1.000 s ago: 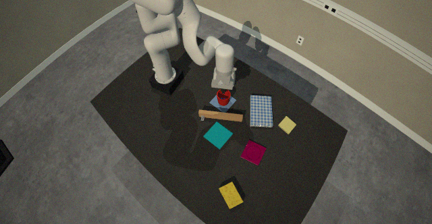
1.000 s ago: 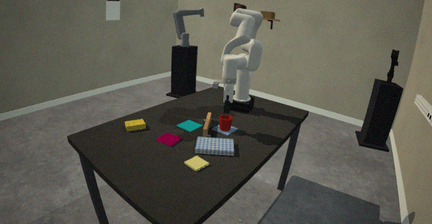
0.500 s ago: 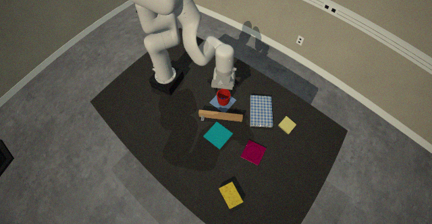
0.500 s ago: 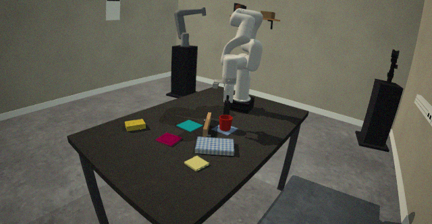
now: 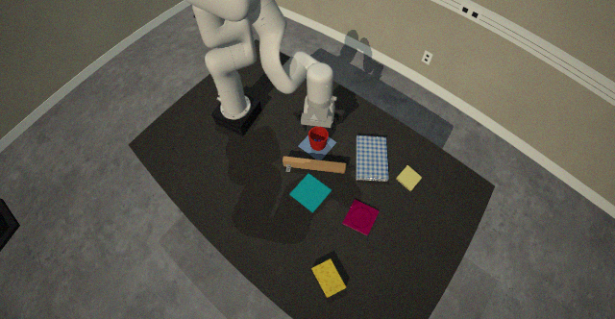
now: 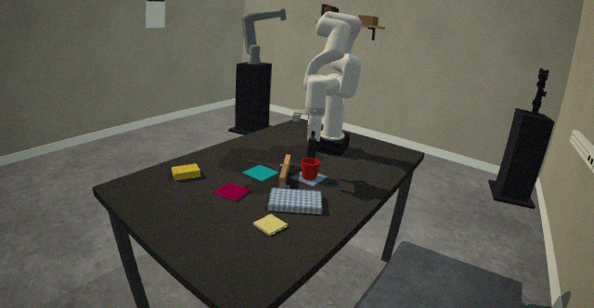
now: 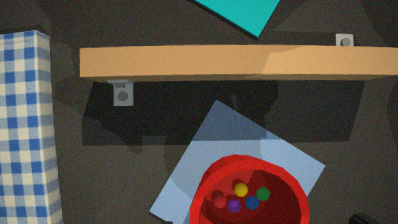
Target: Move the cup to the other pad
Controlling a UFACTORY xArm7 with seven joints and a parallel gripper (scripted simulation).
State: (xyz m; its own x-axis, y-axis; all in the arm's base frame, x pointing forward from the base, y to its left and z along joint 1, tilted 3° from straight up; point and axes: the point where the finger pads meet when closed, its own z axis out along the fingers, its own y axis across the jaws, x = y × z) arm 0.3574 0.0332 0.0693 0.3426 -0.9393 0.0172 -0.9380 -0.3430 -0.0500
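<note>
My gripper is now 10 cm above the red cup. Round my hand: light blue pad 13 cm below; wooden rail 11 cm below, 10 cm to the right, 3 cm ahead; cyan pad 19 cm to the right, 13 cm below, 7 cm ahead.
</note>
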